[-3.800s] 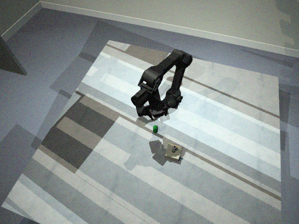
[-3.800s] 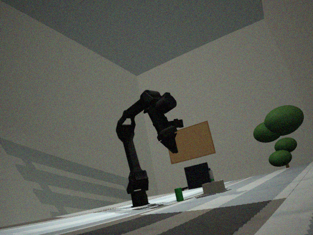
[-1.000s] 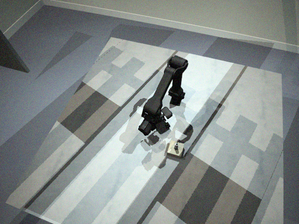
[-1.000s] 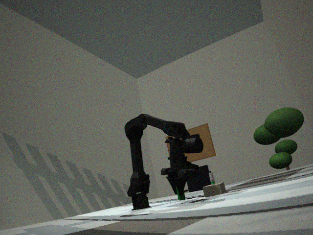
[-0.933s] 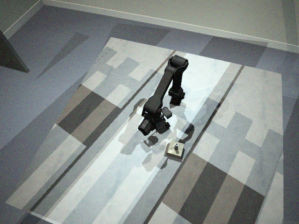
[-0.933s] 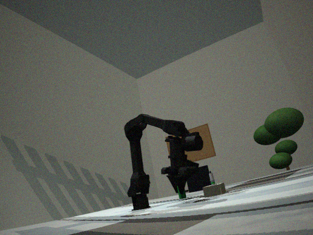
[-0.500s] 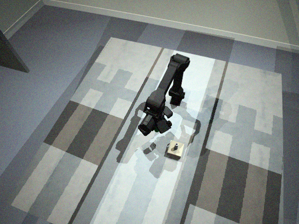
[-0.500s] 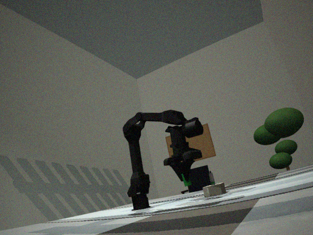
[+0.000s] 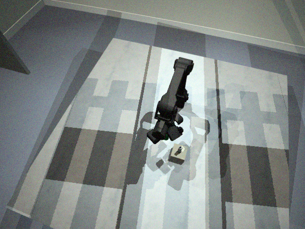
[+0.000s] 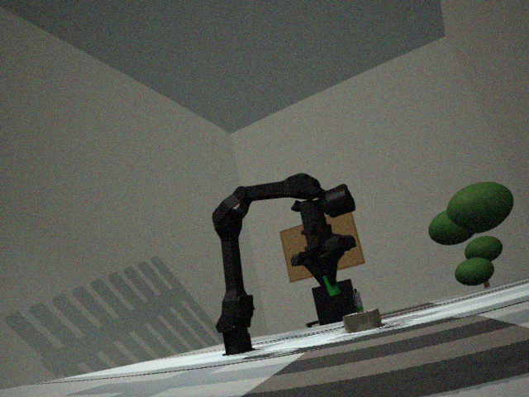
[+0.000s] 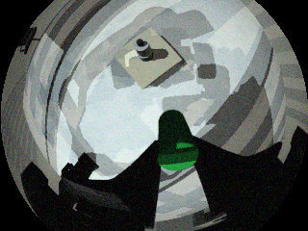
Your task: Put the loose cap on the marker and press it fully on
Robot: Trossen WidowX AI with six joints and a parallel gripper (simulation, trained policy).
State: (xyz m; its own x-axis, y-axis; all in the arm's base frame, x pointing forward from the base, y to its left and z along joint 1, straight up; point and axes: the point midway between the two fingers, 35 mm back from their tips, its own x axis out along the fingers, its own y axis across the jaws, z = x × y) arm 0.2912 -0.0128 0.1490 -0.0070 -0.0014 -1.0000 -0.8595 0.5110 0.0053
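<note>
The beige holder block is 9 cm to the left of my gripper tip, 9 cm below it and 3 cm ahead of it. Round my gripper tip: green cap 1 cm to the left, 1 cm above.
</note>
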